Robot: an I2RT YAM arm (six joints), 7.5 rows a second.
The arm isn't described. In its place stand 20 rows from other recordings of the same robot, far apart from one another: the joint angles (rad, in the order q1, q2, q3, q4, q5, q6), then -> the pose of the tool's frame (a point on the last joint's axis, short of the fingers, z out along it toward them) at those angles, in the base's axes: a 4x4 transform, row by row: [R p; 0 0 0 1], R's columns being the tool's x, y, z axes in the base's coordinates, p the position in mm.
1.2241 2.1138 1.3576 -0.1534 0.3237 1.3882 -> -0.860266 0.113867 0.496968 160.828; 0.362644 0.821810 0.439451 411.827; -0.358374 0.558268 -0.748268 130.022; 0 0 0 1
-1.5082 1.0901 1.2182 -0.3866 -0.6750 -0.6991 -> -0.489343 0.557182 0.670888 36.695; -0.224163 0.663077 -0.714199 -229.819; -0.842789 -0.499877 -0.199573 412.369; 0 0 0 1
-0.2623 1.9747 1.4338 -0.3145 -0.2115 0.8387 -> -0.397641 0.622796 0.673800 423.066; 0.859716 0.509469 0.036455 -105.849; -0.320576 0.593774 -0.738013 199.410; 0 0 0 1
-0.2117 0.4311 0.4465 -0.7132 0.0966 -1.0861 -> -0.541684 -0.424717 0.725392 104.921; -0.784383 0.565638 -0.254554 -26.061; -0.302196 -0.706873 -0.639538 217.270; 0 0 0 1
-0.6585 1.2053 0.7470 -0.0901 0.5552 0.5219 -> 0.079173 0.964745 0.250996 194.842; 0.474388 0.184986 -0.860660 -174.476; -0.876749 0.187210 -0.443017 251.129; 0 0 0 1
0.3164 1.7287 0.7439 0.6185 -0.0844 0.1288 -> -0.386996 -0.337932 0.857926 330.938; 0.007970 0.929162 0.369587 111.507; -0.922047 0.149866 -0.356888 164.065; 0 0 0 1
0.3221 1.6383 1.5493 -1.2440 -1.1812 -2.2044 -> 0.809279 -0.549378 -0.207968 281.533; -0.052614 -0.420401 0.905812 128.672; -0.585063 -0.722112 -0.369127 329.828; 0 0 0 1
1.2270 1.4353 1.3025 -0.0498 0.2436 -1.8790 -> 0.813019 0.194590 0.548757 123.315; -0.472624 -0.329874 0.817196 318.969; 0.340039 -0.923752 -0.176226 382.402; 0 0 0 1
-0.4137 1.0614 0.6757 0.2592 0.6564 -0.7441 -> -0.676133 0.563862 0.474241 213.050; -0.289148 0.388955 -0.874704 -117.264; -0.677671 -0.728542 -0.099946 294.511; 0 0 0 1
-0.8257 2.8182 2.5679 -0.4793 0.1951 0.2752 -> -0.212385 0.911061 0.353357 404.287; 0.623400 0.404787 -0.668970 -448.440; -0.752506 0.078204 -0.653926 122.236; 0 0 0 1
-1.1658 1.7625 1.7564 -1.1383 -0.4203 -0.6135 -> -0.738137 0.425185 0.523805 155.082; 0.387802 0.902724 -0.186278 -324.887; -0.552054 0.065634 -0.831221 334.204; 0 0 0 1
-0.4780 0.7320 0.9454 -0.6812 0.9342 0.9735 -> 0.527875 0.843269 0.101223 106.966; 0.280107 -0.060339 -0.958071 -87.656; -0.801803 0.534095 -0.268057 357.563; 0 0 0 1
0.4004 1.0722 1.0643 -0.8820 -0.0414 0.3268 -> -0.810402 -0.161862 0.563071 191.154; 0.005272 0.959025 0.283271 82.509; -0.585850 0.232532 -0.776343 318.287; 0 0 0 1
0.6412 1.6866 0.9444 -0.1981 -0.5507 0.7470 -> -0.989247 -0.115594 0.089595 255.820; -0.015891 0.693943 0.719855 214.194; -0.145385 0.710691 -0.688318 170.078; 0 0 0 1
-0.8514 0.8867 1.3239 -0.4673 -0.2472 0.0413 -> 0.003645 0.568511 0.822667 110.780; 0.056594 0.821237 -0.567774 -113.241; -0.998391 0.048627 -0.029181 472.923; 0 0 0 1
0.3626 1.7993 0.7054 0.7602 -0.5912 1.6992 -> -0.741181 0.404483 0.535766 314.044; 0.599518 0.039739 0.799374 140.363; 0.302042 0.913682 -0.271948 146.598; 0 0 0 1
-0.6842 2.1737 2.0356 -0.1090 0.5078 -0.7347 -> -0.755816 0.553875 0.349235 393.987; -0.139445 0.384968 -0.912335 -343.686; -0.639764 -0.738256 -0.213729 330.949; 0 0 0 1
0.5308 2.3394 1.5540 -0.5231 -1.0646 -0.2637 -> -0.689160 -0.642877 -0.334317 366.150; -0.551075 0.165415 0.817896 251.031; -0.470506 0.747895 -0.468271 84.332; 0 0 0 1
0.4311 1.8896 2.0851 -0.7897 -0.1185 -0.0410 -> -0.487541 -0.524361 0.698104 381.657; -0.269046 0.850888 0.451224 180.177; -0.830613 0.032168 -0.555920 409.429; 0 0 0 1
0.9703 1.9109 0.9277 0.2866 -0.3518 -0.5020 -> 0.126734 -0.984336 0.122562 202.460; -0.614363 0.019115 0.788792 317.330; -0.778779 -0.175264 -0.602317 122.812; 0 0 0 1
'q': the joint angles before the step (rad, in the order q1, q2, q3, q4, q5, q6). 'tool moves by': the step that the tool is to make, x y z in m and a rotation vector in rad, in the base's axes. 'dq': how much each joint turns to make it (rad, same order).
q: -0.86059 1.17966 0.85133 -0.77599 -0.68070 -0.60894
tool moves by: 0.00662 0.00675 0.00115 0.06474 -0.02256 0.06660
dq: 0.03519 0.01680 0.01529 -0.03384 -0.06760 -0.00307
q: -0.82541 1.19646 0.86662 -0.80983 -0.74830 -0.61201
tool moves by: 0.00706 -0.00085 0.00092 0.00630 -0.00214 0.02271
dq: 0.01999 0.02607 0.02000 0.00293 -0.00647 -0.00003
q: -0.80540 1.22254 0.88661 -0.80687 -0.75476 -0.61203
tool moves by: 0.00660 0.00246 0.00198 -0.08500 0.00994 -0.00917
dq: 0.03829 -0.01213 -0.00452 0.05659 0.08117 0.01682
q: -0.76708 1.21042 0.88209 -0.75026 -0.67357 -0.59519
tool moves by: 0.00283 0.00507 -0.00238 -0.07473 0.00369 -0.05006
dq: 0.03689 -0.03532 -0.04133 0.08740 0.09351 0.05650
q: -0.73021 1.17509 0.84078 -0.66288 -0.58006 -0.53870
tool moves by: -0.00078 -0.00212 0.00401 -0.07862 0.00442 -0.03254
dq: 0.00002 -0.01688 -0.00013 0.02782 0.06919 -0.00886
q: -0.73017 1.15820 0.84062 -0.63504 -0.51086 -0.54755
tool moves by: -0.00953 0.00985 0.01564 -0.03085 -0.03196 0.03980
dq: 0.00154 -0.06879 0.01681 -0.05953 -0.02120 -0.03678
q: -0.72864 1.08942 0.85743 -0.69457 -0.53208 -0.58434
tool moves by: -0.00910 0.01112 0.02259 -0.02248 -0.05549 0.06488
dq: 0.00309 -0.06307 0.04745 -0.07691 -0.05380 -0.04298
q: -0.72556 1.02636 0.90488 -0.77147 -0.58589 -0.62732
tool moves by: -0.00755 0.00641 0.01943 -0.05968 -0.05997 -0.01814
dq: 0.00150 -0.06134 0.02773 0.00286 0.01669 0.01367
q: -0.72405 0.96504 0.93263 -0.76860 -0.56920 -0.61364
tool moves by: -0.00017 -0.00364 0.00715 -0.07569 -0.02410 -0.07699
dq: -0.00155 -0.01704 0.00159 0.06277 0.08269 0.02604
